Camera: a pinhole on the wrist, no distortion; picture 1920 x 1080 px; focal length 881.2 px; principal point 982.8 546.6 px. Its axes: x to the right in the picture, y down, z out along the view. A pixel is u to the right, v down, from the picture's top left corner.
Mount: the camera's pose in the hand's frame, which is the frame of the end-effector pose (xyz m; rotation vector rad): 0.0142 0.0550 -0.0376 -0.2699 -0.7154 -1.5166
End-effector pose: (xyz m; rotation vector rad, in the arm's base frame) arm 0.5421 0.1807 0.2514 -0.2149 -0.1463 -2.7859
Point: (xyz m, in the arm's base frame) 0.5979 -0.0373 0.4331
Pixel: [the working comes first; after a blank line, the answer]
In the camera's frame: -0.0377 0.0995 0.2478

848.6 900.5
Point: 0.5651 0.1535 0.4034
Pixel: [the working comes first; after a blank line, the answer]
In the camera's frame: 0.1162 0.0476 0.1384

1722.8 849.6
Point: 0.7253 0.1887 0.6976
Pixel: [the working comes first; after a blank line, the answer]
In the camera's frame: 0.2733 0.0273 0.4357

1535.6 601.8
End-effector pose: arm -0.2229 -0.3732 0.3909 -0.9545 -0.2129 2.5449
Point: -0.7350 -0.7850 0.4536
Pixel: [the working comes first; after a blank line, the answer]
In the camera's frame: -0.1459 0.2615 0.5643

755.0 955.0
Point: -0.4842 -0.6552 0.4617
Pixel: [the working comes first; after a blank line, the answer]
In the camera's frame: -0.0629 0.0896 0.3561

827.1 768.3
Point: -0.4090 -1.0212 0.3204
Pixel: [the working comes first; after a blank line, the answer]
In the camera's frame: -0.4213 -0.0463 0.4685

190.4 459.5
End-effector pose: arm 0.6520 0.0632 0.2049 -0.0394 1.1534 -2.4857
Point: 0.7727 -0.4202 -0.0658
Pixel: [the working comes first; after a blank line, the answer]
In the camera's frame: -0.2521 0.1819 0.4288

464.7 920.4
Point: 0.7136 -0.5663 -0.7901
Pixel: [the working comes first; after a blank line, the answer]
In the camera's frame: -0.9796 0.3242 0.4287

outside the picture
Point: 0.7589 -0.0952 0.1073
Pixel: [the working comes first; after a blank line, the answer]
In the camera's frame: -0.0511 0.0001 0.1792

731.3 547.0
